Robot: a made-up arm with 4 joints.
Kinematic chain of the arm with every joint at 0, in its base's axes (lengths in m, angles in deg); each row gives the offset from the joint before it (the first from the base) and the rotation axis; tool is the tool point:
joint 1: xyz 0 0 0.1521 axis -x
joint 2: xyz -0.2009 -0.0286 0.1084 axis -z
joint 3: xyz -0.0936 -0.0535 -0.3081 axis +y
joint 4: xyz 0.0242 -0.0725 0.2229 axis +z
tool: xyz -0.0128 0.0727 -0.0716
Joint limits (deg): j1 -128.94..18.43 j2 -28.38..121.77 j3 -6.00..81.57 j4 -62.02..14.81
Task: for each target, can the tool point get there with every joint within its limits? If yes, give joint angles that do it. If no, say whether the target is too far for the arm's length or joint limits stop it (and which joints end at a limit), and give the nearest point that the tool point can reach.
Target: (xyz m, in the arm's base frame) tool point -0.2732 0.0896 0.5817
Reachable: no: joint limits stop it (at a limit: joint 3, joint 4) | nearest point -0.2229 0.0228 0.2613 | short by 0.331 m
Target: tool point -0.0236 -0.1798 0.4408
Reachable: no: joint limits stop it (at a limit: joint 1, joint 2, joint 3, joint 4) | nearest point -0.1899 -0.0248 0.2622 | short by 0.289 m
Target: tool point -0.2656 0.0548 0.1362
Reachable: yes | joints -87.93 64.78 9.92 -12.20
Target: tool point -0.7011 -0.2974 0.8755
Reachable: no: too far | nearest point -0.2713 -0.0121 0.2465 | short by 0.814 m
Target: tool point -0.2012 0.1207 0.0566
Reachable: yes | joints -89.69 37.40 47.05 -17.30
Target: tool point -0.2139 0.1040 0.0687
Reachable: yes | joints -91.03 35.93 46.26 0.96
